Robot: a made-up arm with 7 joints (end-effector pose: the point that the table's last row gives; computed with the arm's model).
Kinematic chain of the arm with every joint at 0, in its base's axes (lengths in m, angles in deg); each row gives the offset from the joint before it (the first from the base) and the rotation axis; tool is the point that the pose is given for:
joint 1: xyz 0 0 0.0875 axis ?
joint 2: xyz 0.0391 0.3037 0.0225 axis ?
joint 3: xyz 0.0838 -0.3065 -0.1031 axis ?
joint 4: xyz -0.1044 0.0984 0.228 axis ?
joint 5: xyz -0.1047 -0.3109 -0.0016 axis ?
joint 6: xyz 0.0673 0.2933 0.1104 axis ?
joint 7: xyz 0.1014 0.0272 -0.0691 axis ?
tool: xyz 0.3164 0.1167 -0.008
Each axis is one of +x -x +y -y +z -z.
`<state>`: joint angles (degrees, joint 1 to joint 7).
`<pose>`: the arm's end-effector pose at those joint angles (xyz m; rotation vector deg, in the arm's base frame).
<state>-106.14 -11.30 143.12 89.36 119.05 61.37 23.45</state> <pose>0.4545 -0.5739 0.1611 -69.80 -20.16 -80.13</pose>
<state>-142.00 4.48 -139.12 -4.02 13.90 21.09 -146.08</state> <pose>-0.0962 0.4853 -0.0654 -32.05 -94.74 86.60</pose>
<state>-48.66 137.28 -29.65 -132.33 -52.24 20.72 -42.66</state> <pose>0.4683 0.4679 -0.2927 -106.71 -78.58 25.33</pose>
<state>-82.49 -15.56 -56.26 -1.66 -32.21 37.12 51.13</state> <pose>0.2474 0.0847 0.6199 67.74 -18.01 92.70</pose>
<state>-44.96 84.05 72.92 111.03 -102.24 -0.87 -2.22</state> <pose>-0.2955 0.5232 0.6936 22.30 -22.12 29.39</pose>
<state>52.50 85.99 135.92 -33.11 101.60 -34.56 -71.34</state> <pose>-0.1454 0.1254 -0.2800 -32.72 47.22 109.86</pose>
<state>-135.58 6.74 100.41 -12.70 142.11 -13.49 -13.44</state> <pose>-0.4172 0.3644 0.2847 29.68 128.17 40.54</pose>
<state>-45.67 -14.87 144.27 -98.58 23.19 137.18 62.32</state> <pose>-0.2260 0.0949 0.1917 -20.62 -113.69 -95.78</pose>
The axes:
joint 1: -z
joint 2: +y
joint 3: -x
joint 4: -z
joint 5: -x
joint 6: +z
joint 7: -x

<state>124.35 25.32 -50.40 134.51 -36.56 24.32 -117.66</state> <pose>-0.3744 0.4331 0.4093 55.84 98.16 57.58</pose>
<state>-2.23 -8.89 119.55 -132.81 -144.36 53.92 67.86</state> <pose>0.6647 0.2304 -0.9059 -5.24 76.36 2.99</pose>
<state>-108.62 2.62 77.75 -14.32 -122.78 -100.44 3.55</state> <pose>-0.0890 0.0870 0.1618 -31.04 39.05 5.28</pose>
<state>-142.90 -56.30 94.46 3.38 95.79 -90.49 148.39</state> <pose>-0.1316 -0.3556 0.0215 -6.94 36.02 -130.60</pose>
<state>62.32 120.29 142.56 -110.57 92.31 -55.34 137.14</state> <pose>-0.3512 0.4663 0.1851 -40.02 -104.22 29.51</pose>
